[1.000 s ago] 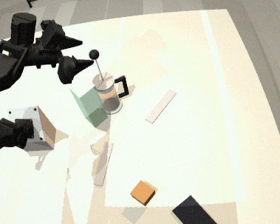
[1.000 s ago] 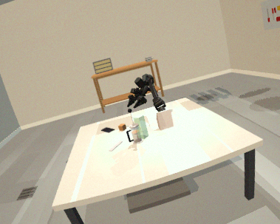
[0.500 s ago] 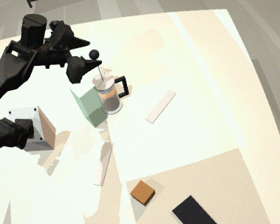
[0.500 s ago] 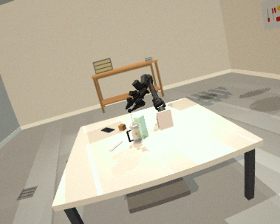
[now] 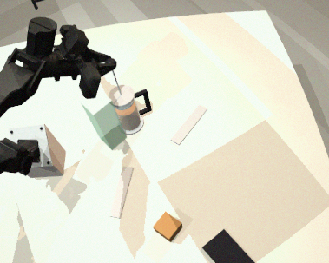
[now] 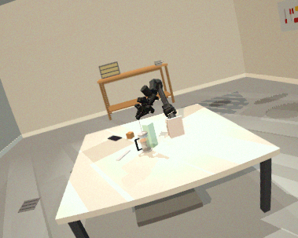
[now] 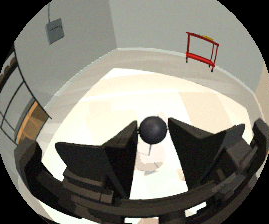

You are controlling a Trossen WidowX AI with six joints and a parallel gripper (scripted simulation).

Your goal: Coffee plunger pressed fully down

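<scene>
My gripper tip is 130 mm above the glass coffee press and 10 mm short of it. Also, from my gripper tip: translucent green box 170 mm below, 60 mm behind, 50 mm to the right; then dark flat plate 420 mm to the right, 270 mm ahead, 260 mm below.
</scene>
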